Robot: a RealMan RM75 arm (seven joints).
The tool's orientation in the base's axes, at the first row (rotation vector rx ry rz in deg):
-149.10 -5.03 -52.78
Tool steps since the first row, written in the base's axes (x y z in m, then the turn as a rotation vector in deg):
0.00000 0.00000 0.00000 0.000 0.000 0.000
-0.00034 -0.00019 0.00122 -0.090 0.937 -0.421
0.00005 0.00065 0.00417 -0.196 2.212 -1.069
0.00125 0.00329 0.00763 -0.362 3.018 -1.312
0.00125 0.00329 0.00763 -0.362 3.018 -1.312
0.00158 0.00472 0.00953 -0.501 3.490 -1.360
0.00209 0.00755 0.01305 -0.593 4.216 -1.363
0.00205 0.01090 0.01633 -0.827 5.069 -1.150
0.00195 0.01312 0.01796 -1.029 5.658 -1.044
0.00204 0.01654 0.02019 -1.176 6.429 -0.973
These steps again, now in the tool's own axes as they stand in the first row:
0.00000 0.00000 0.00000 0.000 0.000 0.000
0.00050 -0.00029 -0.00114 -0.392 -0.746 0.594
0.00257 -0.00196 -0.00271 -0.960 -1.734 1.465
0.00548 -0.00533 -0.00349 -1.293 -2.432 1.838
0.00548 -0.00533 -0.00349 -1.293 -2.432 1.838
0.00682 -0.00722 -0.00412 -1.463 -2.878 1.964
0.00920 -0.01091 -0.00529 -1.584 -3.567 2.179
0.01098 -0.01510 -0.00642 -1.692 -4.470 2.204
0.01176 -0.01771 -0.00682 -1.824 -5.087 2.226
0.01298 -0.02160 -0.00709 -1.946 -5.852 2.372

